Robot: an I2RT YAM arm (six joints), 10 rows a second.
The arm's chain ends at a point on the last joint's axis. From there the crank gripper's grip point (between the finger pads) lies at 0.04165 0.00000 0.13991 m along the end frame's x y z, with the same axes.
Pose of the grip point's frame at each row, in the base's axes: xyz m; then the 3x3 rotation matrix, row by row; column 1 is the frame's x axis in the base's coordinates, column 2 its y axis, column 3 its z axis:
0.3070, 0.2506, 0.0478; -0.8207, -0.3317, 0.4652; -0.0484, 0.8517, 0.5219; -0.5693, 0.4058, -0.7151
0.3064, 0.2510, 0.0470; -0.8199, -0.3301, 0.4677; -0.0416, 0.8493, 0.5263; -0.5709, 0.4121, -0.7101
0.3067, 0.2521, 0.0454; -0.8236, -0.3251, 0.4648; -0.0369, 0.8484, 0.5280; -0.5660, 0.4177, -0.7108
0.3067, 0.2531, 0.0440; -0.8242, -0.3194, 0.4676; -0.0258, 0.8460, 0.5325; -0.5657, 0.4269, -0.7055
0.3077, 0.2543, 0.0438; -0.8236, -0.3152, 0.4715; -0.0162, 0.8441, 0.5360; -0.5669, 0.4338, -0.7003
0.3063, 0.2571, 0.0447; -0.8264, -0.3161, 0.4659; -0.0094, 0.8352, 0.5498; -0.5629, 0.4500, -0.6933
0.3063, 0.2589, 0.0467; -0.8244, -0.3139, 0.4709; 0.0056, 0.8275, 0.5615; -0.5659, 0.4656, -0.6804
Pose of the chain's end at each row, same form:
0.2761, 0.1796, 0.1716; -0.8207, -0.3317, 0.4652; -0.0484, 0.8517, 0.5219; -0.5693, 0.4058, -0.7151
0.2751, 0.1791, 0.1701; -0.8199, -0.3301, 0.4677; -0.0416, 0.8493, 0.5263; -0.5709, 0.4121, -0.7101
0.2760, 0.1798, 0.1684; -0.8236, -0.3251, 0.4648; -0.0369, 0.8484, 0.5280; -0.5660, 0.4177, -0.7108
0.2756, 0.1797, 0.1663; -0.8242, -0.3194, 0.4676; -0.0258, 0.8460, 0.5325; -0.5657, 0.4269, -0.7055
0.2760, 0.1800, 0.1654; -0.8236, -0.3152, 0.4715; -0.0162, 0.8441, 0.5360; -0.5669, 0.4338, -0.7003
0.2755, 0.1806, 0.1651; -0.8264, -0.3161, 0.4659; -0.0094, 0.8352, 0.5498; -0.5629, 0.4500, -0.6933
0.2748, 0.1801, 0.1655; -0.8244, -0.3139, 0.4709; 0.0056, 0.8275, 0.5615; -0.5659, 0.4656, -0.6804

